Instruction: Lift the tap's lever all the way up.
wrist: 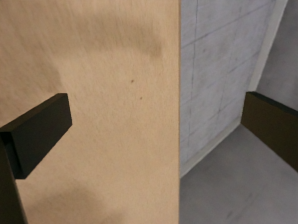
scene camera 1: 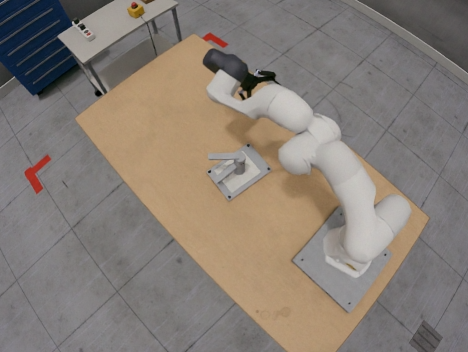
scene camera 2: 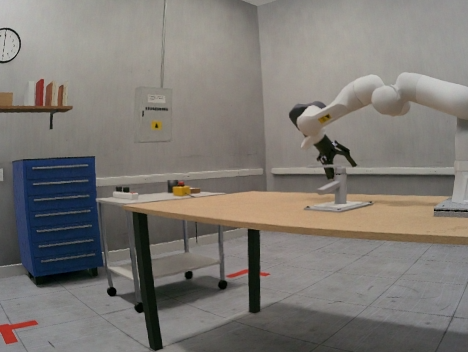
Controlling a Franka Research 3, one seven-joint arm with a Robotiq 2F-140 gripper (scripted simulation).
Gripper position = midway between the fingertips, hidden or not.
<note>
In view: my gripper (wrist: pixel 157 108) and a grey tap (scene camera 1: pixel 234 176).
</note>
